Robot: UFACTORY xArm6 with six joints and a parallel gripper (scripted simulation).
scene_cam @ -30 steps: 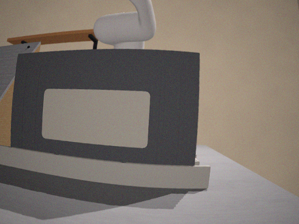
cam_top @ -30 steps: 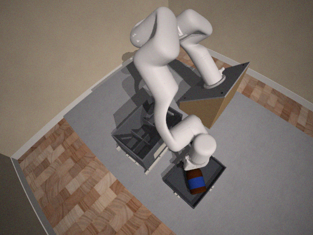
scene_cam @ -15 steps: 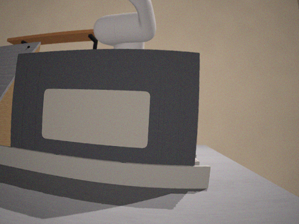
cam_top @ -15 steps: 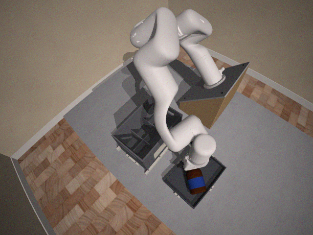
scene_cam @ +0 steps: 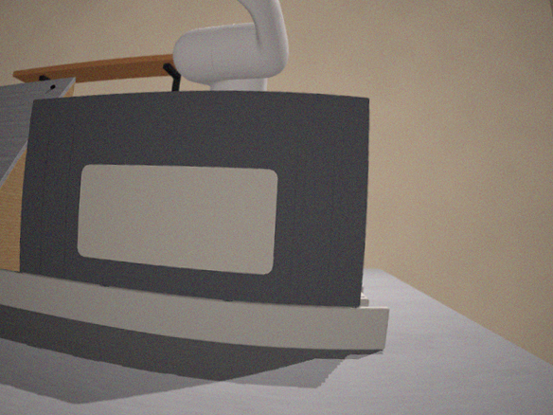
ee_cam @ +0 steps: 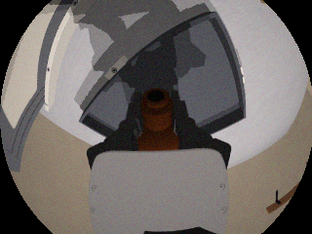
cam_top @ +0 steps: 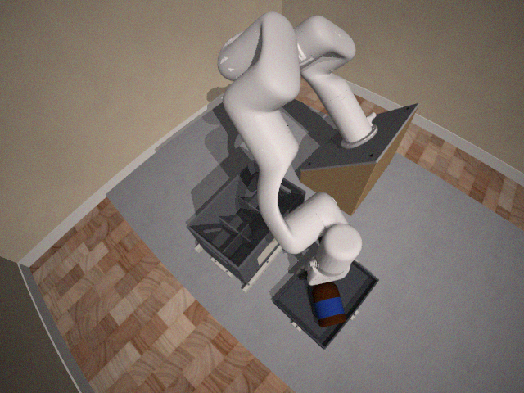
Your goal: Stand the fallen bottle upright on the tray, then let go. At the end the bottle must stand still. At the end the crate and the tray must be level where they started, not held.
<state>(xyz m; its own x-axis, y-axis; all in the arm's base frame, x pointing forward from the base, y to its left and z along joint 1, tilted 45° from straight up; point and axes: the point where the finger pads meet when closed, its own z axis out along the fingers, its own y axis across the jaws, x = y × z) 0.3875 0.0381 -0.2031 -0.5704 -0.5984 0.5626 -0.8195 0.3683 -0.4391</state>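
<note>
Right now my hand is 40 mm to the right of the dark tray, 30 mm above it and 10 mm short of it. Round my hand: dark crate (250 mm to the right, 40 mm above, 30 mm ahead); bottle (40 mm to the left, 30 mm ahead).
</note>
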